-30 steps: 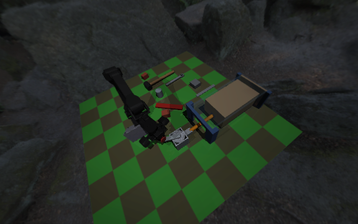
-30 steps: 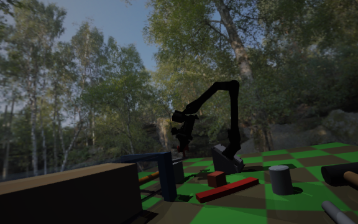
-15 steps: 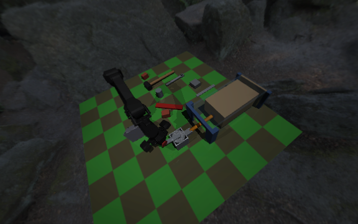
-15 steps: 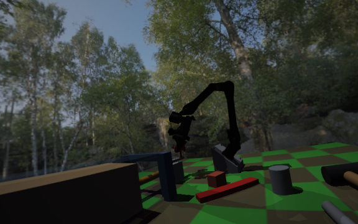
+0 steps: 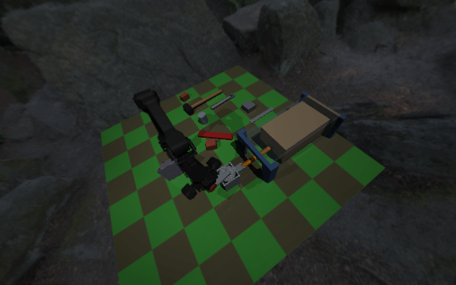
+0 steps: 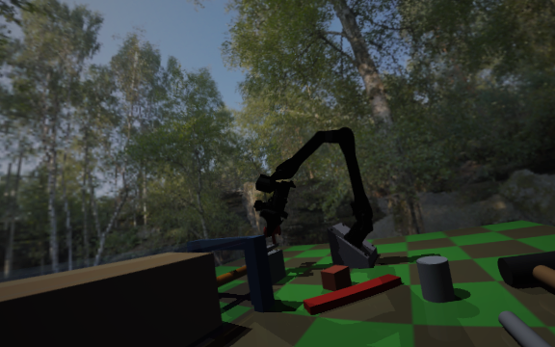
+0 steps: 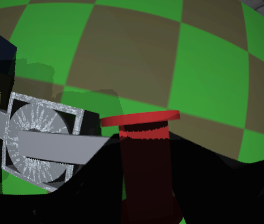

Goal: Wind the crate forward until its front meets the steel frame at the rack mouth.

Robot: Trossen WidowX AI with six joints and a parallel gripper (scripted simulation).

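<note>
My gripper tip is now 3 cm short of the winch handle, 3 cm above it and 2 cm to the right of it. The rest, counted from my gripper tip: winch (10 cm below, 8 cm ahead, 2 cm to the left); then blue steel frame (25 cm ahead, 3 cm below, 2 cm to the left); then red grip (1 cm to the left).
</note>
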